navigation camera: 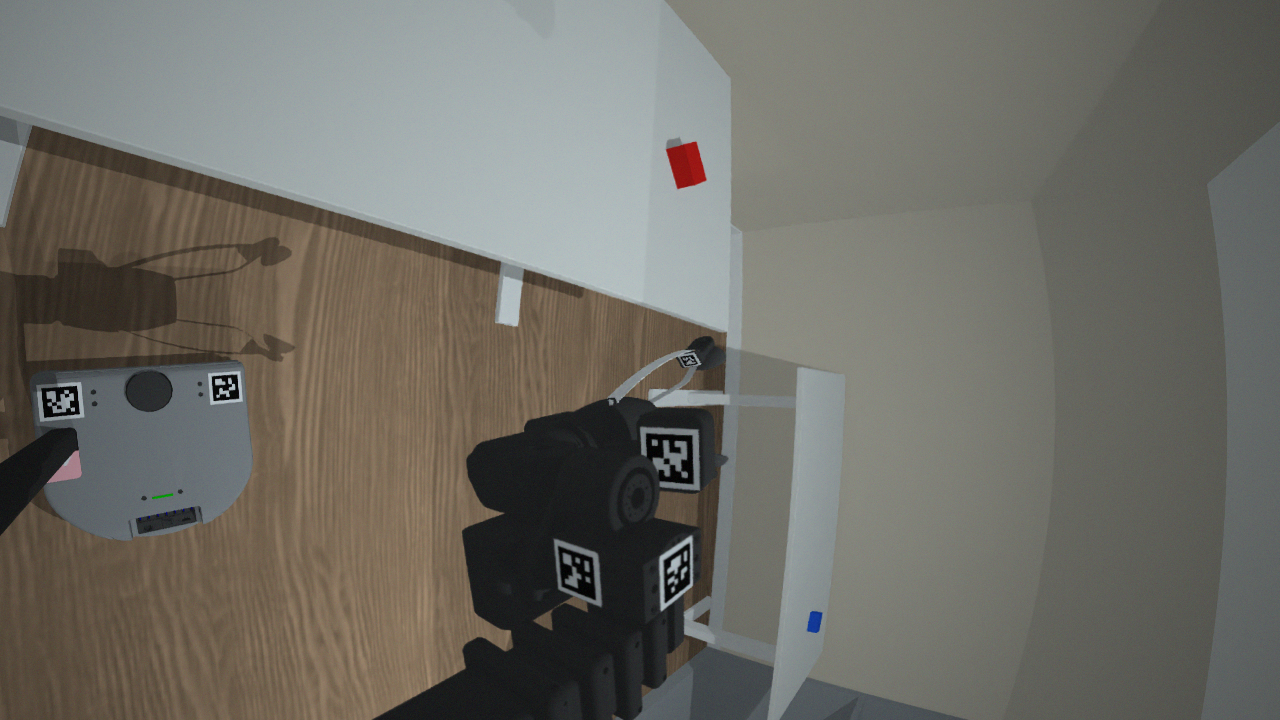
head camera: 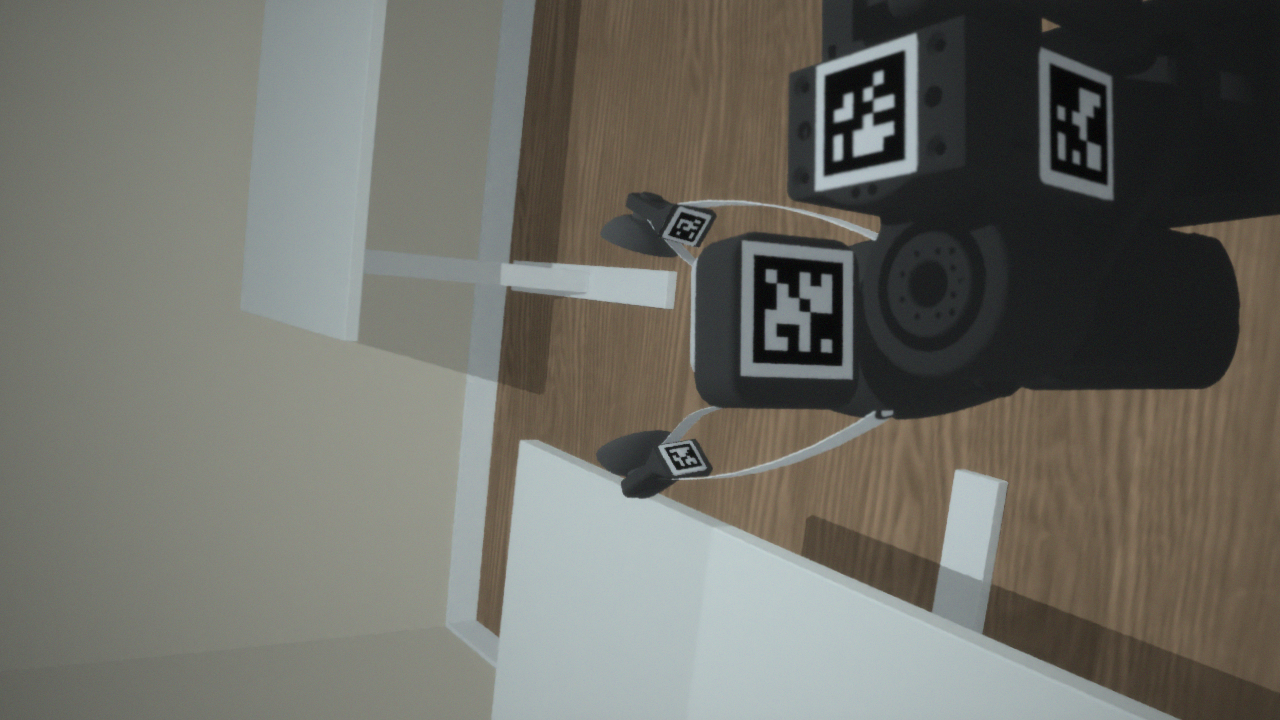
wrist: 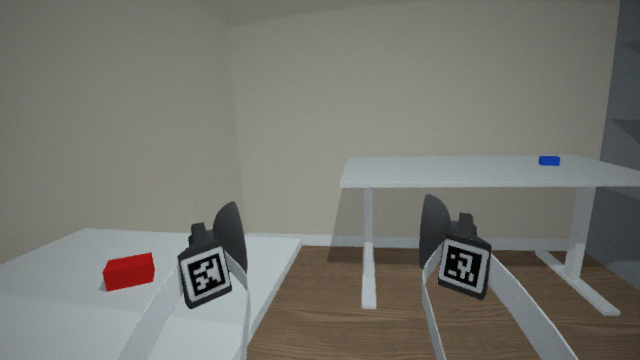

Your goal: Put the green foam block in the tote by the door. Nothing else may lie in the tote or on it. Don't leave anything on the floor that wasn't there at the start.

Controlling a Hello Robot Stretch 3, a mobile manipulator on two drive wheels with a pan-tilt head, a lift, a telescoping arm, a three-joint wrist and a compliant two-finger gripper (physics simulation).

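Pixels of known places: gripper, between the fingertips: (navigation camera: pixel 716 405) (head camera: pixel 617 346) (wrist: pixel 330 223); robot's base, origin of its link: (navigation camera: pixel 150 389).
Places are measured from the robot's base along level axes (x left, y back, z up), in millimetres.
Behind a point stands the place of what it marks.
The green foam block and the tote by the door do not show in these views. My gripper (head camera: pixel 637 344) @[x -469, y 18, z 1008 mm] (navigation camera: pixel 714 407) @[x -469, y 18, z 1008 mm] (wrist: pixel 330 223) @[x -469, y 18, z 1008 mm] is open, with its two fingers wide apart and no object between them. In the head view one finger overlaps the edge of a white table (head camera: pixel 608 591) @[x -903, y -210, z 720 mm]. In the wrist view the left finger stands in front of that table, and the right finger stands in front of the floor and wall. In the navigation view the wrist hides most of one finger.
A red block (navigation camera: pixel 686 165) @[x -863, y -420, z 758 mm] (wrist: pixel 129 272) @[x -865, y -416, z 754 mm] lies on the near white table (navigation camera: pixel 447 134) @[x -323, y -331, z 720 mm] (wrist: pixel 50 320) @[x -748, y -506, z 720 mm]. A blue block (navigation camera: pixel 814 621) @[x -1966, y 1260, z 748 mm] (wrist: pixel 549 161) @[x -1965, y 1261, z 744 mm] lies on a second white table (head camera: pixel 308 170) @[x -1988, y 407, z 720 mm] (navigation camera: pixel 810 483) @[x -1855, y 549, z 720 mm] (wrist: pixel 440 170) @[x -1938, y 629, z 720 mm] by the wall. Grey shelving stands to its right in the wrist view.
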